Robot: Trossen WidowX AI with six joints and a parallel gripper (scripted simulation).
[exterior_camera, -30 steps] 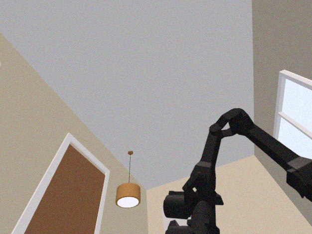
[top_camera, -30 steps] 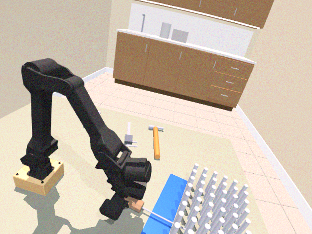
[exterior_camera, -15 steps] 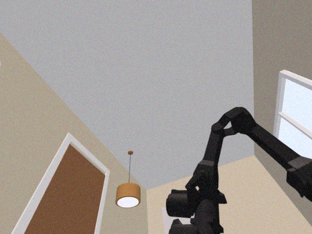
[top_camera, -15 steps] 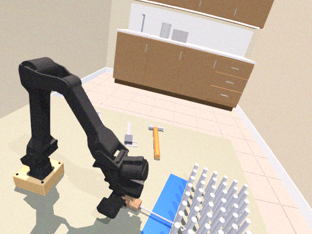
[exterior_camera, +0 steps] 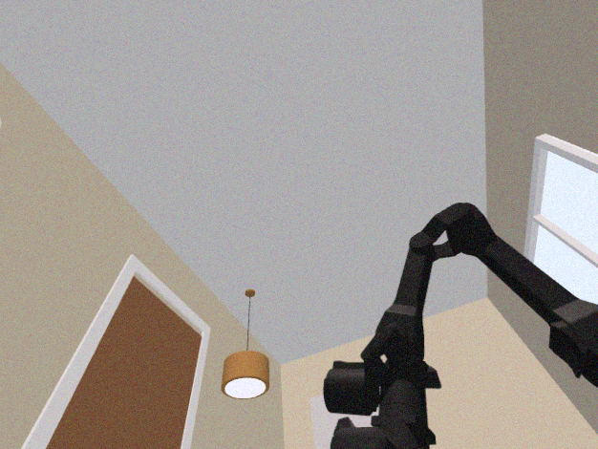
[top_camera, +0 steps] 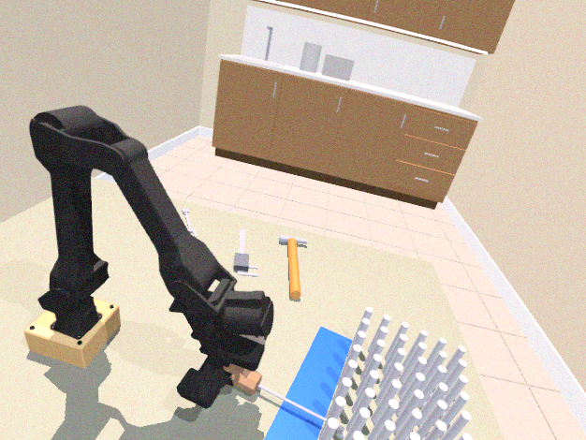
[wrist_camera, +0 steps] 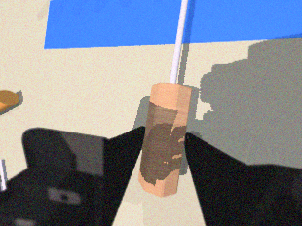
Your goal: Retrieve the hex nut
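Right now my gripper tip is 10 cm short of the wooden-handled hook tool and 2 cm to the left of it. The rest, counted from my gripper tip: hex nut (21 cm ahead, 4 cm to the right, 1 cm below); blue taped strip (14 cm ahead, 1 cm to the left, 2 cm below); small wrench (34 cm behind, 48 cm to the left, 1 cm below).
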